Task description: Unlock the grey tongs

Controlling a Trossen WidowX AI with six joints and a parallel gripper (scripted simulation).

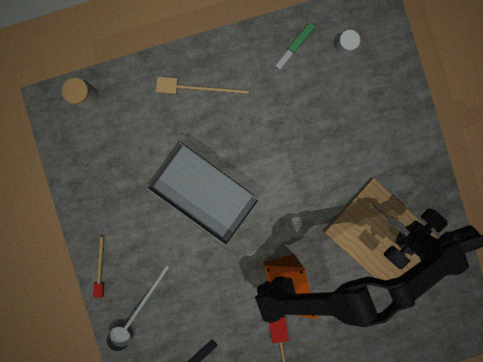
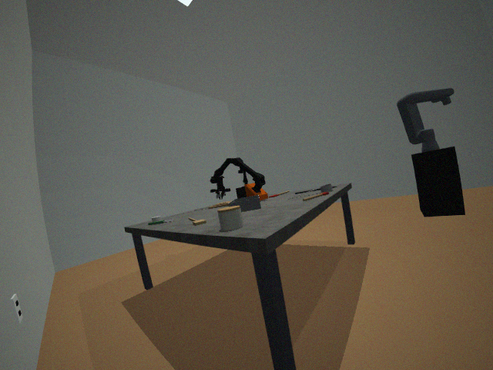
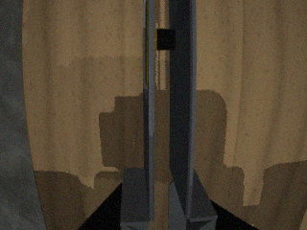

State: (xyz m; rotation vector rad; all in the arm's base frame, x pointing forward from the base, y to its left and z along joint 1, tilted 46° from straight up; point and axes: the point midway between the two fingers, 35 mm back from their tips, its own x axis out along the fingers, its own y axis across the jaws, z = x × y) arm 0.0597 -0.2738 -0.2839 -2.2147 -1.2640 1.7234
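Right now the wooden board is 3 cm behind my gripper tip, 3 cm to the left of it and 5 cm below it. The rest, counted from my gripper tip: roasting tin (27 cm ahead, 57 cm to the left, 3 cm below); then red-headed spatula (29 cm behind, 46 cm to the left, 5 cm below); then white cylinder (63 cm ahead, 4 cm below).
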